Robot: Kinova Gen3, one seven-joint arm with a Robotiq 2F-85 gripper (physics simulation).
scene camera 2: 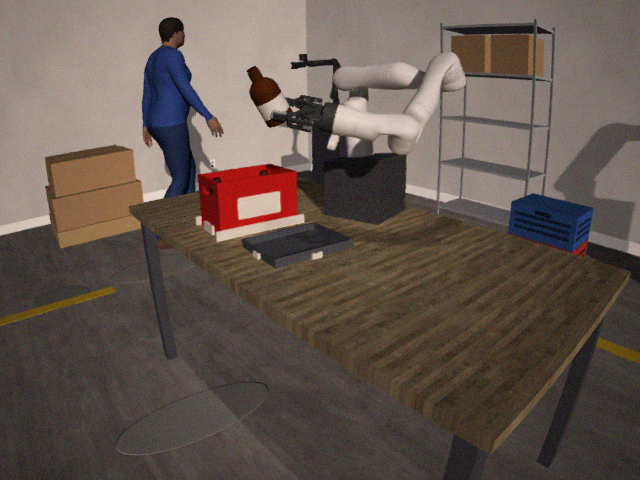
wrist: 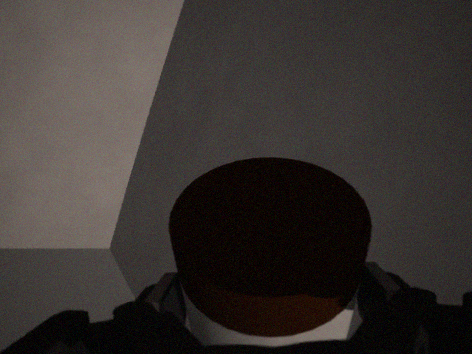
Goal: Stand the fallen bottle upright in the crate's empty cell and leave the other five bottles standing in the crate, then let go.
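Frame: origin at the arm's base, x ahead, y left, z up, level; centimetres.
Seen in the pictures: gripper, fingertip midpoint: (scene camera 2: 275, 106) (wrist: 270, 290); arm's base at its link origin: (scene camera 2: 359, 155).
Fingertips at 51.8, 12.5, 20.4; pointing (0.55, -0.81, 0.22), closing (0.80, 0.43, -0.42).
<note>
Pixels of each thing's middle, then the offset from my fingertips to it, as dx, dy, dz. "spot": a spot on its surface instead. Level surfaces: height alone.
- brown bottle at the middle of its body: (wrist: 268, 328) (scene camera 2: 266, 94) +2.1, -1.2, +3.3
- red crate at the middle of its body: (scene camera 2: 247, 198) -12.8, -29.3, -31.1
- table at its surface level: dz -39.9
- shallow dark tray at a spot on its surface: (scene camera 2: 276, 257) spot: +2.3, +0.5, -39.5
A brown bottle (scene camera 2: 266, 91) (wrist: 270, 230) with a white label is in the air above the back of the crate, tilted, its neck up and leaning left in the scene view. My gripper (scene camera 2: 281, 109) is shut on its lower, labelled part; in the wrist view the bottle's dark base faces the camera between the fingers. The red crate (scene camera 2: 219, 206) stands on the table (scene camera 2: 392, 289) below and to the left of the gripper. Two dark bottle tops (scene camera 2: 264, 173) (scene camera 2: 217, 179) show at its rim. The other bottles and the empty cell are hidden by the crate's walls.
A shallow dark tray (scene camera 2: 276, 257) lies in front of the crate. White strips (scene camera 2: 261, 227) run along the crate's base. A dark block (scene camera 2: 364, 191) stands right of the crate, near the arm's base. A person (scene camera 2: 170, 98) in blue stands behind the table at left.
</note>
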